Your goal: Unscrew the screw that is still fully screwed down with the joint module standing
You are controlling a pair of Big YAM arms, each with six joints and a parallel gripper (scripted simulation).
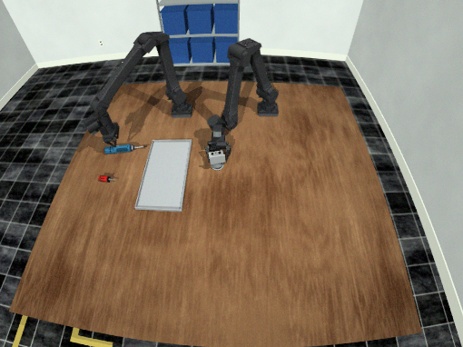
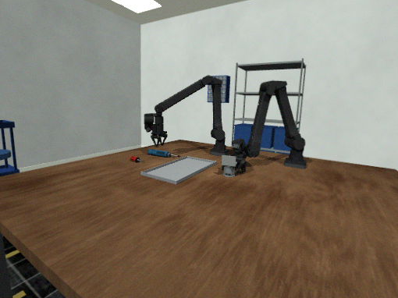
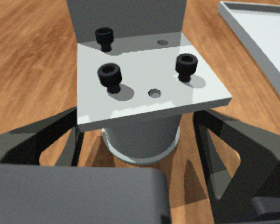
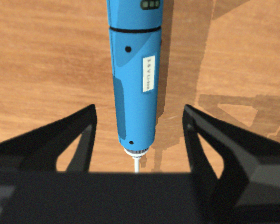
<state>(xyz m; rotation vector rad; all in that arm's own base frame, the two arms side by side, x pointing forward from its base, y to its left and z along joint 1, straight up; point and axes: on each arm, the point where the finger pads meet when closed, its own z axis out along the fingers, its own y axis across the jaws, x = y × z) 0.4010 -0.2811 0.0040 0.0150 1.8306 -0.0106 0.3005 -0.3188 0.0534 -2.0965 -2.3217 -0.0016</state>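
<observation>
Right now the screw is 5 cm above my left hand, 1 cm to the left of it and 1 cm behind it. From my left hand the other things lie so: flat grey tray (26 cm to the right, 5 cm ahead, 2 cm below); grey bracket (5 cm above, 1 cm ahead); small red-handled tool (56 cm to the right, 10 cm ahead, 1 cm below).
</observation>
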